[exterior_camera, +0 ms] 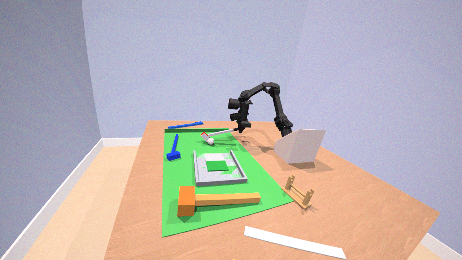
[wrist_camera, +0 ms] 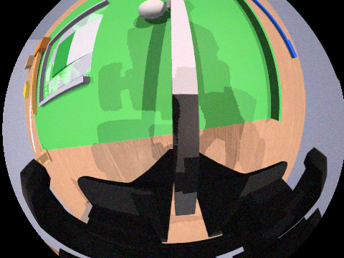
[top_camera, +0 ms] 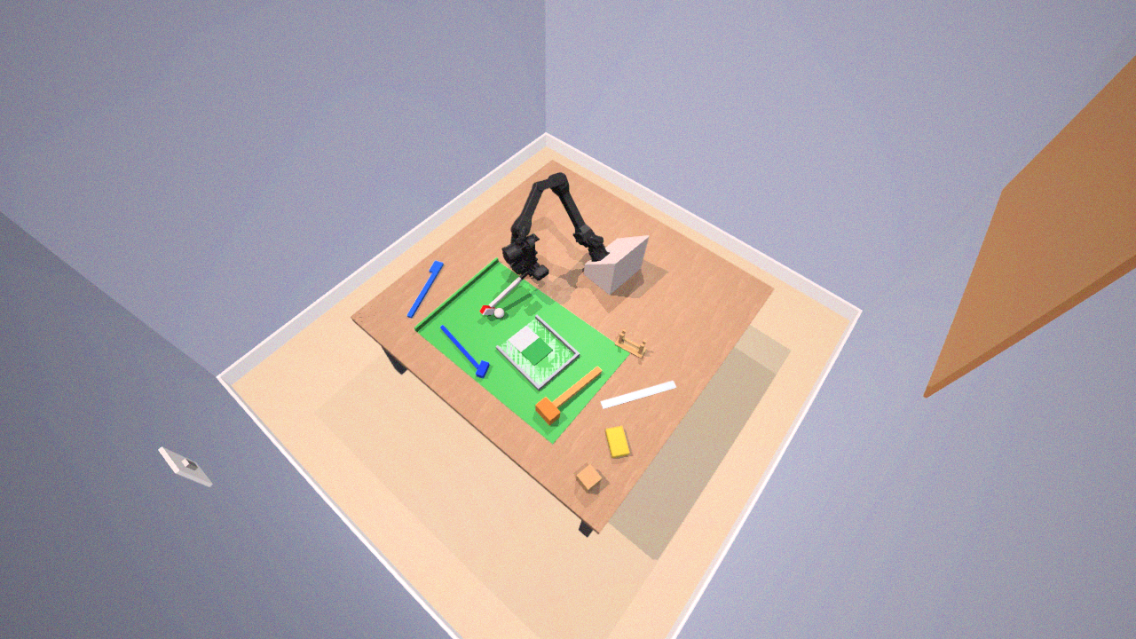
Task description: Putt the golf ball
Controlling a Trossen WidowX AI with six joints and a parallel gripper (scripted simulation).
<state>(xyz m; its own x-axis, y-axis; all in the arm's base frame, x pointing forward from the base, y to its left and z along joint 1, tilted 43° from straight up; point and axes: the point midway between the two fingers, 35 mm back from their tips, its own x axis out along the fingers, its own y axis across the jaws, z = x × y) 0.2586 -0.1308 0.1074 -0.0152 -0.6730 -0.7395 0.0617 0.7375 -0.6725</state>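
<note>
Now: gripper tip 12 cm short of the red putter. From my gripper tip the other things lie so: blue putter: 41 cm ahead, 6 cm below, 5 cm to the left; then grey-walled frame: 28 cm to the left, 21 cm ahead, 7 cm below; then white golf ball: 20 cm ahead, 5 cm below, 3 cm to the left.
</note>
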